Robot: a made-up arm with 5 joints.
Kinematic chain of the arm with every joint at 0, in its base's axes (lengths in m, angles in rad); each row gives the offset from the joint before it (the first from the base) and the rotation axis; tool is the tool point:
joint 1: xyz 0 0 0.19 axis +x
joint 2: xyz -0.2 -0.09 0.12 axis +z
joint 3: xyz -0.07 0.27 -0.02 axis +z
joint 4: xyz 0.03 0 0.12 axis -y
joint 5: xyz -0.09 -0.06 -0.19 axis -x
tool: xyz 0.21 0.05 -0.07
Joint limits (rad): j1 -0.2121..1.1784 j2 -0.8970..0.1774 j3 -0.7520..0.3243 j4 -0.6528..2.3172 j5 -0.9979..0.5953
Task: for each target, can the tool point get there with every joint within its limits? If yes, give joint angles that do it. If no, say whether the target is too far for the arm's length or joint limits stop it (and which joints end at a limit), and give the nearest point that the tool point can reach.
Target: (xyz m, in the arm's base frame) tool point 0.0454 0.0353 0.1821
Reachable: yes | joints 0.8166 -0.6951 0.0176 0.1470 0.2991
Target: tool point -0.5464 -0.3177 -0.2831
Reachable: no: joint limits stop it (at a limit: joint 1, joint 2, joint 3, joint 5) | nearest point -0.1159 -0.2333 0.0822 | short by 0.571 m
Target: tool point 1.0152 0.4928 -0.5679
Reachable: no: too far | nearest point 0.1214 0.1069 0.1951 | short by 1.237 m
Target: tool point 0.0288 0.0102 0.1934
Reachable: yes | joints 0.8562 -0.5426 -0.1608 0.2904 0.2836
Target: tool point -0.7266 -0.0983 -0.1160
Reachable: no: joint limits stop it (at a limit: joint 1, joint 2, joint 4, joint 5) | nearest point -0.3813 0.1145 0.0916 | short by 0.456 m
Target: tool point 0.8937 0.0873 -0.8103
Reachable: no: too far | nearest point 0.1706 -0.1109 0.1368 | short by 1.208 m
